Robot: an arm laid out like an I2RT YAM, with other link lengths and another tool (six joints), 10 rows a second.
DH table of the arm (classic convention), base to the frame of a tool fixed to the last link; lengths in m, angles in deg. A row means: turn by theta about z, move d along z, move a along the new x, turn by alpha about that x. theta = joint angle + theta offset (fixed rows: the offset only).
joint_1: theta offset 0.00; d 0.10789; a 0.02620; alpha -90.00
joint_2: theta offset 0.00; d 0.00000; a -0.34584; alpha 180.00
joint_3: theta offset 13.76; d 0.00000; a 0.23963; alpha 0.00
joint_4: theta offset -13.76; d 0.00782; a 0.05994; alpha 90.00
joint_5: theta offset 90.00; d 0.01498; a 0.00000; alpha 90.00
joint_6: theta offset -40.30; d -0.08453; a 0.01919; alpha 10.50
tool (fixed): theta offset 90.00; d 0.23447; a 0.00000; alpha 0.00
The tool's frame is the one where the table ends.
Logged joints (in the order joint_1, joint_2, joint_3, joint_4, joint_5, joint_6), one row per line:
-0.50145, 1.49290, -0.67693, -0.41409, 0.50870, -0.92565
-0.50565, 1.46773, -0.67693, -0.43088, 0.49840, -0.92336
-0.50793, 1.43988, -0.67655, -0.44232, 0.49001, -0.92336
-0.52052, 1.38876, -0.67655, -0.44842, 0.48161, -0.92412
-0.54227, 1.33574, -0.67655, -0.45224, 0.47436, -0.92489
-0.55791, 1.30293, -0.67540, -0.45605, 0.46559, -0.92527
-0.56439, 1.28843, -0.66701, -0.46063, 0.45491, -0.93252
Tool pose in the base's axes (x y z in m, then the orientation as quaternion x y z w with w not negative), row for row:
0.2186, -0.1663, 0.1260, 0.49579, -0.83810, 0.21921, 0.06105
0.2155, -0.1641, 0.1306, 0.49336, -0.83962, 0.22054, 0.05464
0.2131, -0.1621, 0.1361, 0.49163, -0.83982, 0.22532, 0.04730
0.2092, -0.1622, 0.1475, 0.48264, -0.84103, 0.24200, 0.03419
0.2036, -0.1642, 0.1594, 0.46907, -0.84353, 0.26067, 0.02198
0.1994, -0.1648, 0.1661, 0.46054, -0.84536, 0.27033, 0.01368
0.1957, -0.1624, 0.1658, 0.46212, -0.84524, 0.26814, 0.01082
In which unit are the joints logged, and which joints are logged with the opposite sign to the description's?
The joints are logged in radians. Opposite sign: joint_3.
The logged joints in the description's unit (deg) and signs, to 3 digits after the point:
-28.731, 85.537, 38.785, -23.726, 29.146, -53.036
-28.972, 84.095, 38.785, -24.688, 28.556, -52.905
-29.102, 82.499, 38.763, -25.343, 28.076, -52.905
-29.824, 79.570, 38.763, -25.693, 27.594, -52.948
-31.070, 76.532, 38.763, -25.911, 27.179, -52.992
-31.966, 74.652, 38.698, -26.130, 26.676, -53.014
-32.337, 73.822, 38.217, -26.392, 26.064, -53.429

